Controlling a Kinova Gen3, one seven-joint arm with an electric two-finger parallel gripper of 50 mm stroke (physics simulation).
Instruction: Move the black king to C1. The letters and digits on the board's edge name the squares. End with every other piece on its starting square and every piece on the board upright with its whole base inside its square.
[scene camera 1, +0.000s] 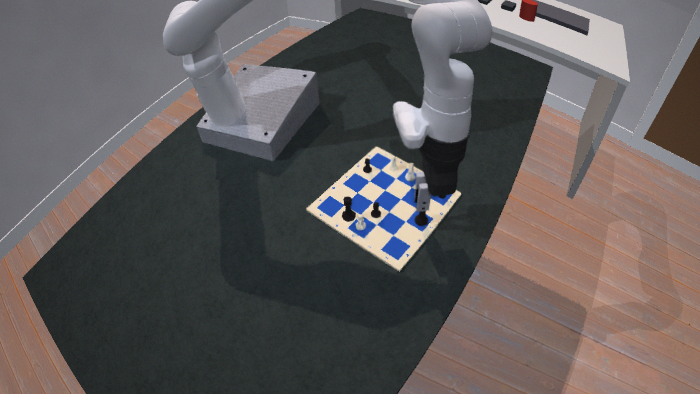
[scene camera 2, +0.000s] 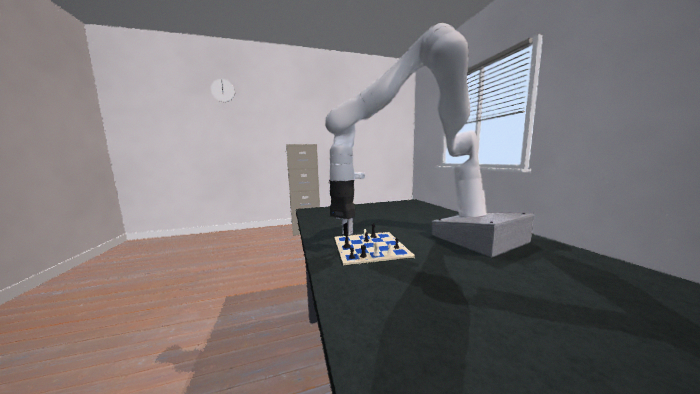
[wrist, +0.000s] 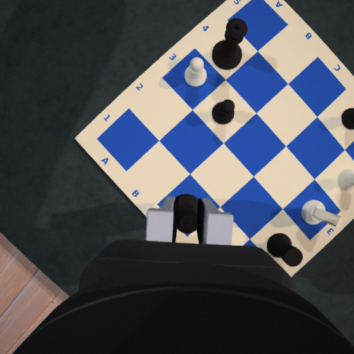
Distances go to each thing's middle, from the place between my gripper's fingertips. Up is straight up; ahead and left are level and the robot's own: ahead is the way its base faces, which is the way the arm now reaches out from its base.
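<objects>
The black king (wrist: 187, 204) is 1 cm below my hand. As for the chessboard (scene camera 1: 394, 237), counted from my hand it is 5 cm below, 7 cm behind and 2 cm to the left.
</objects>
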